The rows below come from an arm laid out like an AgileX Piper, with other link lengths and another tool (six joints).
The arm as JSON. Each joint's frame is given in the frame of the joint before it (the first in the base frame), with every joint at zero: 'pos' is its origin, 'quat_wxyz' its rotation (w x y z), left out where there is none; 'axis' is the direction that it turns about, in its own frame. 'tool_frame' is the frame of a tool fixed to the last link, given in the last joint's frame.
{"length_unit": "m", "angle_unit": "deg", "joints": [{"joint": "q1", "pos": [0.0, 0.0, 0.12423], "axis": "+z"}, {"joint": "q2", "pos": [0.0, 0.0, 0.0], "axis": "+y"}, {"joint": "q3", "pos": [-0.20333, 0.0, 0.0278], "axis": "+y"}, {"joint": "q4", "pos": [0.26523, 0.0, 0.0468], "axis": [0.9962, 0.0, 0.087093]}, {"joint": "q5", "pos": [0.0, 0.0, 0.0], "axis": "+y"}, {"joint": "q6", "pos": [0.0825, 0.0, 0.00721], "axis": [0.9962, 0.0, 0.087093]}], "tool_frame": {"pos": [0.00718, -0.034, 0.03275], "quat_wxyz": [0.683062, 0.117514, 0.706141, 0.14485]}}
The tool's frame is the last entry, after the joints.
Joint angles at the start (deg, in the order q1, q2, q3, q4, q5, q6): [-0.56, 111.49, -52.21, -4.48, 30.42, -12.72]
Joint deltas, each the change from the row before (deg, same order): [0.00, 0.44, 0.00, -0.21, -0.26, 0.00]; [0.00, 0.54, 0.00, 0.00, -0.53, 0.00]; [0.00, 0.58, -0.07, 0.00, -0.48, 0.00]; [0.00, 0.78, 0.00, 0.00, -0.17, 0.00]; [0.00, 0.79, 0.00, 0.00, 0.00, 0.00]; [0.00, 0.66, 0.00, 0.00, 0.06, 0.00]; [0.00, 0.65, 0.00, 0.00, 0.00, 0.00]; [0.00, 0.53, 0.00, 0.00, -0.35, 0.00]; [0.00, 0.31, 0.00, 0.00, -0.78, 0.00]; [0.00, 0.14, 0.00, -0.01, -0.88, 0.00]
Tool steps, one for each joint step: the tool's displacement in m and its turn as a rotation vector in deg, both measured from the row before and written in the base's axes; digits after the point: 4 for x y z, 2 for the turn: [-0.0004, 0.0000, -0.0022, -0.10, 0.18, 0.18]; [-0.0003, 0.0001, -0.0026, 0.04, 0.01, 0.02]; [-0.0001, 0.0001, -0.0026, 0.03, 0.03, 0.02]; [-0.0014, 0.0000, -0.0043, 0.02, 0.61, 0.01]; [-0.0017, 0.0000, -0.0044, 0.01, 0.79, 0.00]; [-0.0016, 0.0000, -0.0037, 0.00, 0.72, 0.00]; [-0.0015, 0.0000, -0.0036, 0.01, 0.65, 0.00]; [-0.0007, 0.0001, -0.0027, 0.03, 0.18, 0.01]; [0.0005, 0.0001, -0.0011, 0.05, -0.47, 0.03]; [0.0011, 0.0001, -0.0001, 0.05, -0.74, 0.05]
